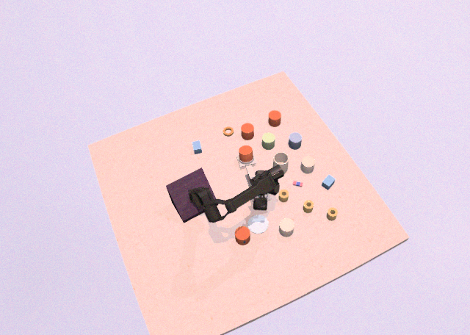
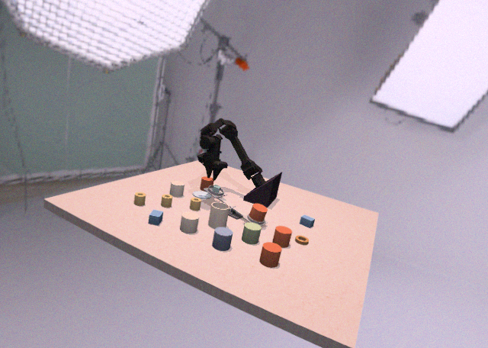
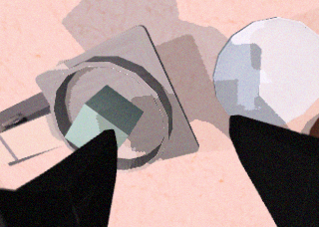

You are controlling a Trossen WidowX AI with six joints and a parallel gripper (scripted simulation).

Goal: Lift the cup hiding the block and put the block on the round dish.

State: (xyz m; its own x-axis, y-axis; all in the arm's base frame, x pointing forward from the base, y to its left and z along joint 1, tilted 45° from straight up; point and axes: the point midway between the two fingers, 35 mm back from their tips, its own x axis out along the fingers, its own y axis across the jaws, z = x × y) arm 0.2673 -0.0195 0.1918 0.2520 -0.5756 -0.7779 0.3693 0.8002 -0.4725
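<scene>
The pale green block lies 10 mm ahead of my gripper tip, 40 mm to the left of it and 40 mm below it. From my gripper tip the other things lie so: grey balance: 20 mm ahead, 170 mm to the left, 80 mm below; then round dish: 40 mm behind, 70 mm to the right, 120 mm below.
</scene>
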